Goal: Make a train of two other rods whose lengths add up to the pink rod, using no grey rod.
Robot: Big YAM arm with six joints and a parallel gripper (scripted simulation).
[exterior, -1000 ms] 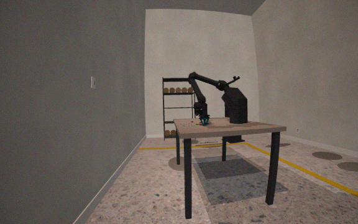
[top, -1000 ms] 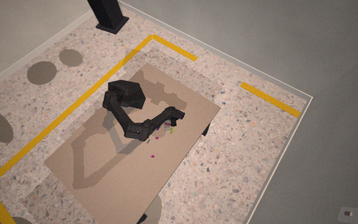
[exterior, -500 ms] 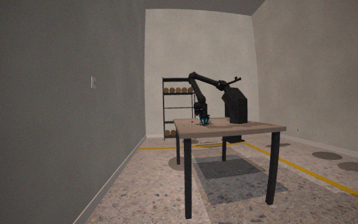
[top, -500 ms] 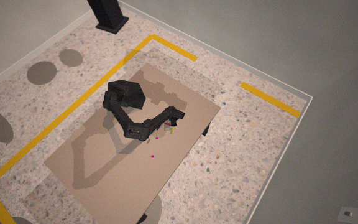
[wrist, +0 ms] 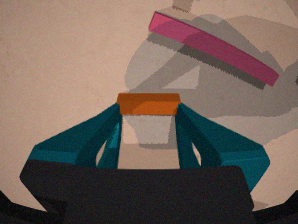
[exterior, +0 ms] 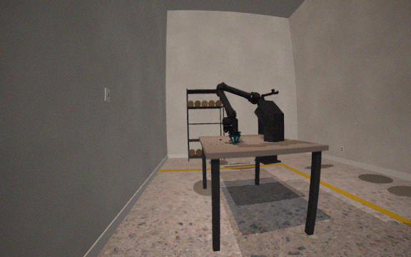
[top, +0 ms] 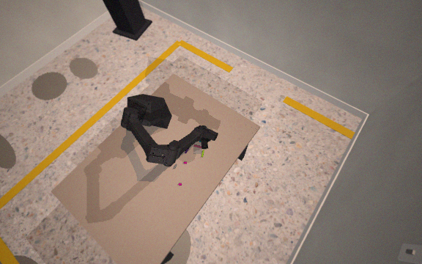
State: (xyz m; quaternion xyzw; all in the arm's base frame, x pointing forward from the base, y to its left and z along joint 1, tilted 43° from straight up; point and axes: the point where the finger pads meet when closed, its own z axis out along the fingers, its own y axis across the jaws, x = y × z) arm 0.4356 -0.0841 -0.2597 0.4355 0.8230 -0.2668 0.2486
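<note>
My hand is 6 cm to the left of the pink rod, 2 cm past it and 1 cm above it. Round my hand: purple rod (12 cm to the right, 9 cm behind, 1 cm below); lime rod (10 cm to the right, 3 cm ahead, 1 cm below); orange rod (1 cm to the right, 1 cm below).
</note>
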